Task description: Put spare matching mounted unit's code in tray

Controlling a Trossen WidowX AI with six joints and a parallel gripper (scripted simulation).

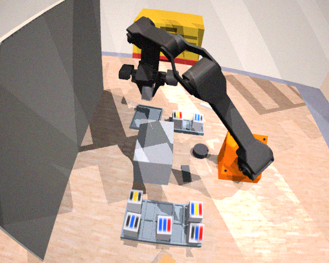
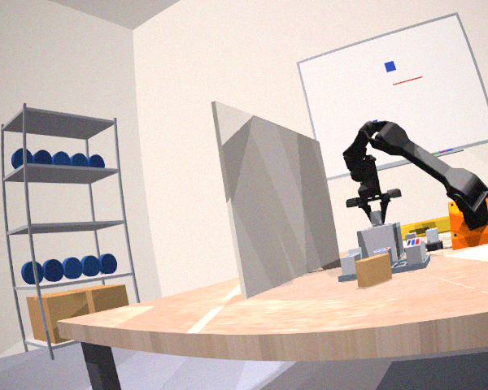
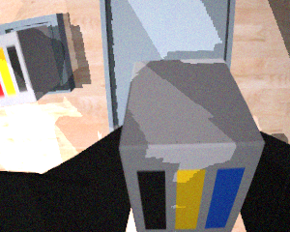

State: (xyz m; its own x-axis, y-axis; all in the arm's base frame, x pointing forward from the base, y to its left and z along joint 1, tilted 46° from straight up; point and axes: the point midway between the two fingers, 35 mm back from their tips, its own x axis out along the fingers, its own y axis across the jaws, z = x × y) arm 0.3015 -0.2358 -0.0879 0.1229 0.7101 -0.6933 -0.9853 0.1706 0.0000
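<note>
My gripper tip is now 100 mm above the grey tray. Also, from my gripper tip: grey mounted unit: 210 mm to the left, 50 mm below, 30 mm behind; then grey spare block: 30 mm above; then small rack: 140 mm behind, 90 mm below, 40 mm to the left.
</note>
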